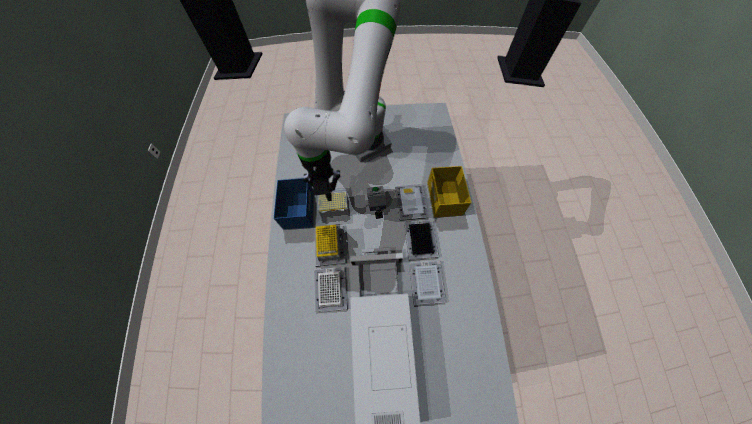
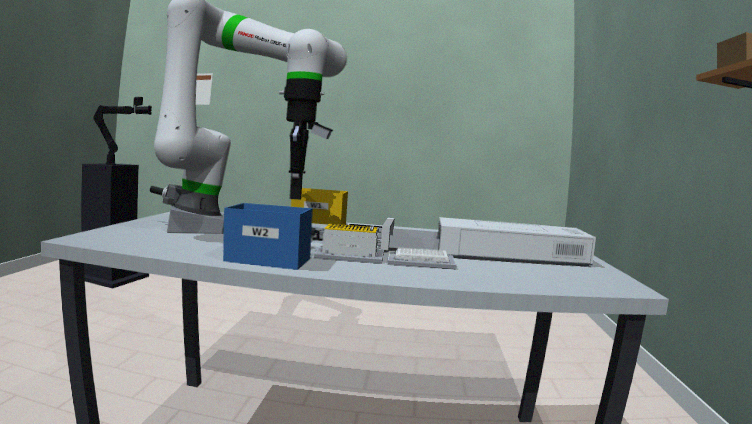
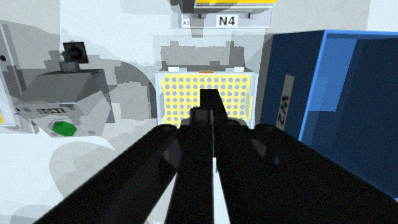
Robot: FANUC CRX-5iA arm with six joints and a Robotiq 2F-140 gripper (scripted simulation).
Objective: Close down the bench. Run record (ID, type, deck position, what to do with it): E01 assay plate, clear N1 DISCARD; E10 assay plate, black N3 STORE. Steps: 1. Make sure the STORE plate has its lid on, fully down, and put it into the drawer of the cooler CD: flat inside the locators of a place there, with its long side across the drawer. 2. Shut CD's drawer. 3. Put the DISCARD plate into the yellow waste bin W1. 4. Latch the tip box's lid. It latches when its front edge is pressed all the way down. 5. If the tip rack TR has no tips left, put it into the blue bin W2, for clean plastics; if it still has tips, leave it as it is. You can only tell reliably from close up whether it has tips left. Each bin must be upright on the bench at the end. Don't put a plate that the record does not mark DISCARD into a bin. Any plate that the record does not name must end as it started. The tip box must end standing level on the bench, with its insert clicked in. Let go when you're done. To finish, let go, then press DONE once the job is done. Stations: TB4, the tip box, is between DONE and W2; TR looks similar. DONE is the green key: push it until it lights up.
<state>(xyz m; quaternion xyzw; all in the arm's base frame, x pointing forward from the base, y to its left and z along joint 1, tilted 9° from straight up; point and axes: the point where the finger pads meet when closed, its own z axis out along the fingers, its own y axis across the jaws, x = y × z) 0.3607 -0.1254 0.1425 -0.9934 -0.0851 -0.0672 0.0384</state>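
Now: hand 100 mm above the clear tip box lid and 30 mm past it. The rest, counted from my hand: green DONE key (170 mm to the left, 100 mm below, 90 mm behind); then blue bin W2 (160 mm to the right, 120 mm below); then yellow tip rack TR (150 mm ahead, 110 mm below, 10 mm to the right).
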